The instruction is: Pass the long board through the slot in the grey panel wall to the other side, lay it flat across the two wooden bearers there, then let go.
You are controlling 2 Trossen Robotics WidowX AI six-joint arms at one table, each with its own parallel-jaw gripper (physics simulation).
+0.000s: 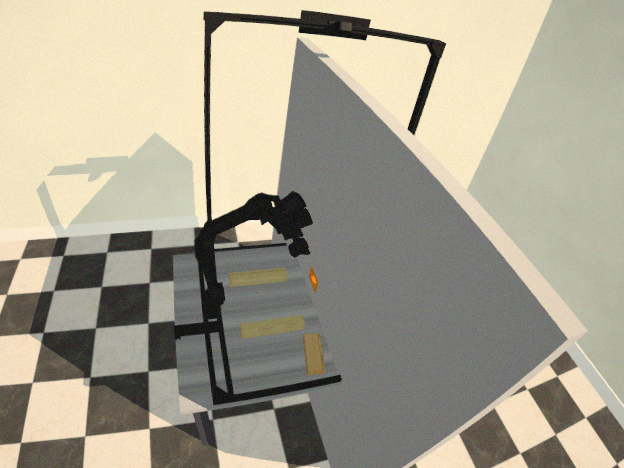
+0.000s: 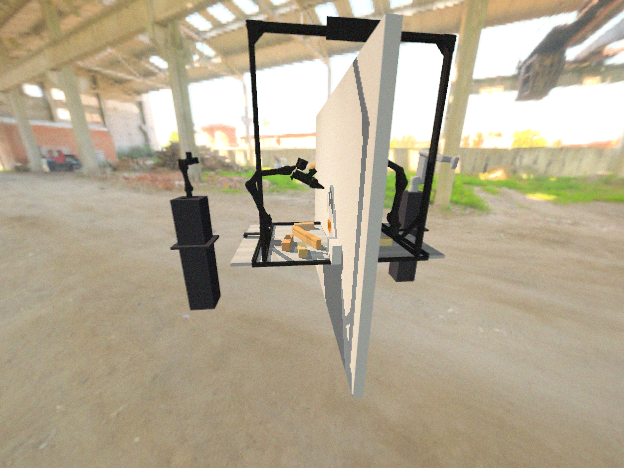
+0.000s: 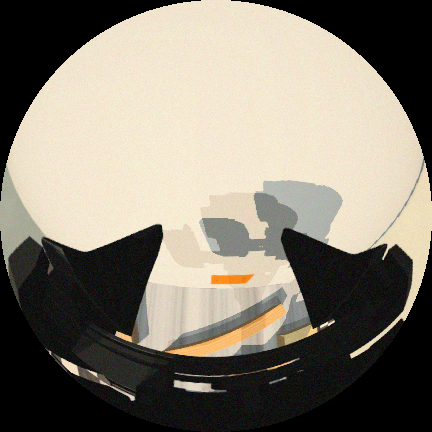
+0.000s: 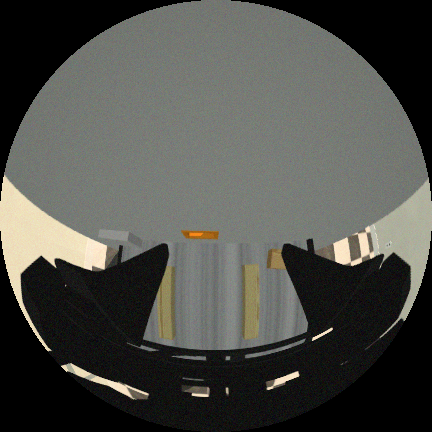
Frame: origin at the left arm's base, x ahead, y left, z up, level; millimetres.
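Where they show: left gripper, between the fingertips: (image 2: pixel 323 187) (image 3: pixel 224 232); right gripper, between the fingertips: (image 4: pixel 227 250); right arm's base, origin of its link: (image 1: pixel 211 312) (image 2: pixel 393 233) (image 4: pixel 215 359).
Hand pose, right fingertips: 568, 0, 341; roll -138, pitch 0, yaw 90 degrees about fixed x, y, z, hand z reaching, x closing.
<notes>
After its pixels a point has its place, as x, y, z.
The long board (image 2: pixel 306 235) @(276, -88, 34) (image 3: pixel 245 330) @(296, -85, 40) lies slantwise on the table on the left gripper's side of the panel wall (image 1: pixel 403 251) @(483, 378, 673) (image 2: pixel 342 151) @(432, -330, 544) (image 3: pixel 215 125) @(432, 10, 393) (image 4: pixel 215 125) @(482, -10, 385). The orange-edged slot (image 1: pixel 313 279) @(474, -64, 59) (image 2: pixel 329 225) @(441, -10, 76) (image 3: pixel 230 279) @(438, -48, 59) (image 4: pixel 200 234) @(476, -45, 59) is low in the wall. Two pale bearers lie apart on the other side: one bearer (image 1: pixel 258 277) @(698, -138, 23) (image 4: pixel 169 302) @(685, -138, 24) and a second bearer (image 1: pixel 272 326) @(690, 119, 25) (image 4: pixel 251 301) @(677, 105, 25). My left gripper (image 2: pixel 320 186) @(394, 0, 332) (image 3: pixel 224 232) @(394, 0, 332) is open and empty, high above the board near the wall. My right gripper (image 1: pixel 299 247) @(568, 0, 341) (image 4: pixel 227 250) @(568, 0, 341) is open and empty, above the bearers' side near the wall.
A wooden block (image 1: pixel 313 353) @(562, 261, 19) (image 4: pixel 275 259) @(550, 191, 19) lies beside the wall on the bearers' side. On the board's side, an orange block (image 2: pixel 286 243) @(146, -209, 27) and a yellow block (image 2: pixel 302 249) @(234, -318, 28) lie near the board. A black frame (image 1: pixel 207 125) @(887, -342, 639) (image 2: pixel 254 100) @(28, -380, 742) surrounds the workspace.
</notes>
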